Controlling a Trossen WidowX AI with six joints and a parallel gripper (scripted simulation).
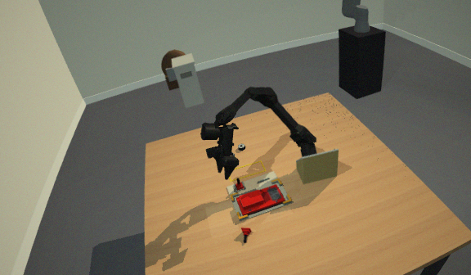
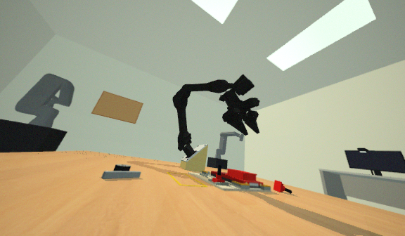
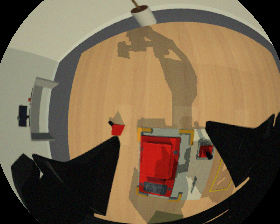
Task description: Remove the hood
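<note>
My gripper tip is 18 cm above the grey baseplate, 13 cm past it and 1 cm to the right of it. The rest, counted from my gripper tip: grey bar: 36 cm to the right, 18 cm below, 10 cm behind; then black wheel: 37 cm to the right, 18 cm below, 17 cm behind.
</note>
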